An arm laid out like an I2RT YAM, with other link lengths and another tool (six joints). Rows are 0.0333 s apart.
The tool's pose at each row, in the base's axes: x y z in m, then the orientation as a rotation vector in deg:
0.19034, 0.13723, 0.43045, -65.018, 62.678, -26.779
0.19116, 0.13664, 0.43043, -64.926, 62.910, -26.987
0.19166, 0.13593, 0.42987, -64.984, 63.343, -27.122
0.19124, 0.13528, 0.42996, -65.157, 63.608, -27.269
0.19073, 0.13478, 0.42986, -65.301, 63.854, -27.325
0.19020, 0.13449, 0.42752, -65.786, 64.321, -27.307
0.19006, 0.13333, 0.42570, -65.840, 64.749, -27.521
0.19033, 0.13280, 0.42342, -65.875, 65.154, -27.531
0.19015, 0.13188, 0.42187, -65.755, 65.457, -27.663
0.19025, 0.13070, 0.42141, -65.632, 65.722, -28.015
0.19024, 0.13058, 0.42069, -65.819, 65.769, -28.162
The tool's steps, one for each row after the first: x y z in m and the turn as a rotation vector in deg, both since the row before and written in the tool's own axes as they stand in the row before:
0.00083, -0.00039, 0.00043, 0.062, 0.291, 0.001
0.00102, 0.00011, 0.00009, -0.157, 0.409, 0.046
0.00029, -0.00025, -0.00068, -0.182, 0.283, -0.084
0.00022, 0.00000, -0.00069, -0.185, 0.220, -0.018
0.00106, 0.00209, -0.00060, -0.562, 0.352, -0.066
0.00168, 0.00120, -0.00064, -0.125, 0.445, -0.002
0.00156, 0.00177, 0.00004, -0.176, 0.319, 0.126
0.00136, 0.00106, -0.00055, 0.027, 0.305, 0.094
0.00119, -0.00008, -0.00044, 0.124, 0.392, -0.056
0.00042, 0.00060, -0.00004, -0.109, 0.114, -0.173

